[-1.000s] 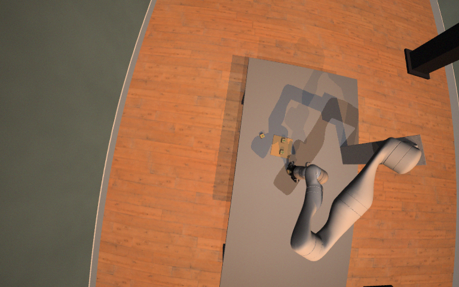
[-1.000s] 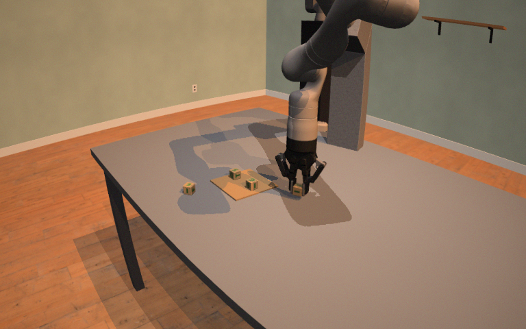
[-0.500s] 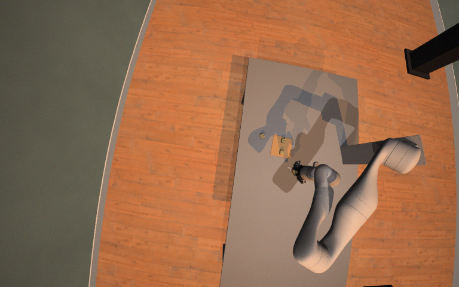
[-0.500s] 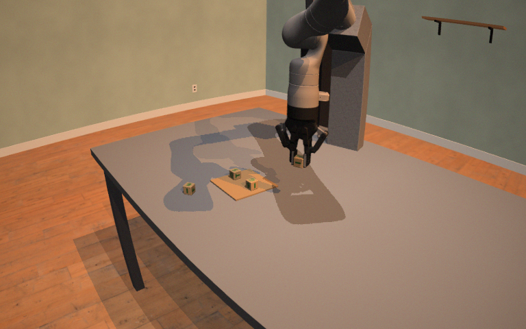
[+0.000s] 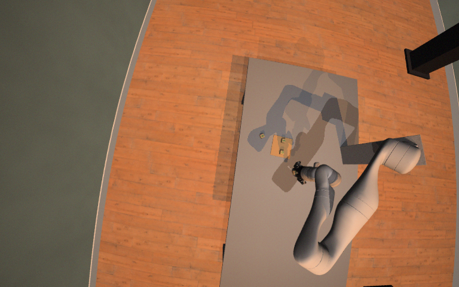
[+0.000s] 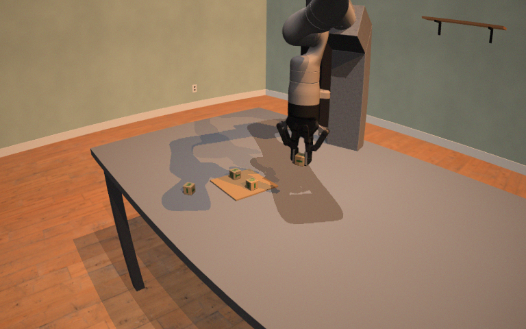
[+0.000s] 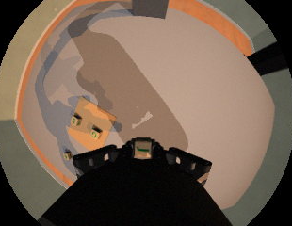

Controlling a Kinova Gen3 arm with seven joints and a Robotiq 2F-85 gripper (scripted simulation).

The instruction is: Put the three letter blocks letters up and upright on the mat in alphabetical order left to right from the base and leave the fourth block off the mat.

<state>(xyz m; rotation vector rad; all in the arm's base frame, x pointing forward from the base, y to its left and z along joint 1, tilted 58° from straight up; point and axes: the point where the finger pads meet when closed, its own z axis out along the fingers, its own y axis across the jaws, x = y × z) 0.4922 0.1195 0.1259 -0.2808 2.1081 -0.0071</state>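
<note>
My gripper is now 160 mm to the left of the mat, 120 mm above it and 60 mm short of it.
</note>
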